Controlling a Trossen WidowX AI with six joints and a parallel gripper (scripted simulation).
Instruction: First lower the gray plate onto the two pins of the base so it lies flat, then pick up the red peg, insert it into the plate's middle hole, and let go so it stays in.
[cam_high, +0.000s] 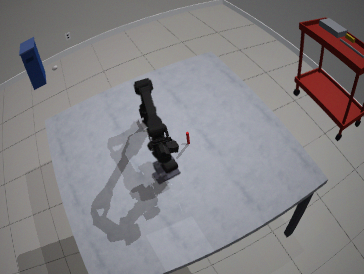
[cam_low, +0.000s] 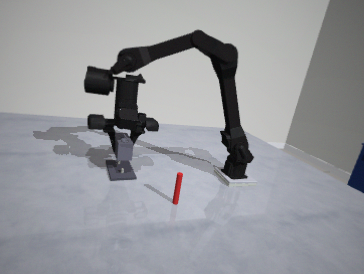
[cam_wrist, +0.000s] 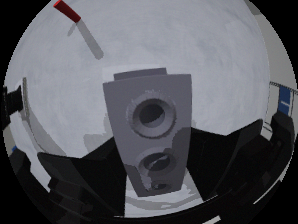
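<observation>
The red peg lies 9 cm behind my gripper tip, 19 cm to the left of it and 2 cm below it. Round my gripper tip: gray plate: 3 cm above.
</observation>
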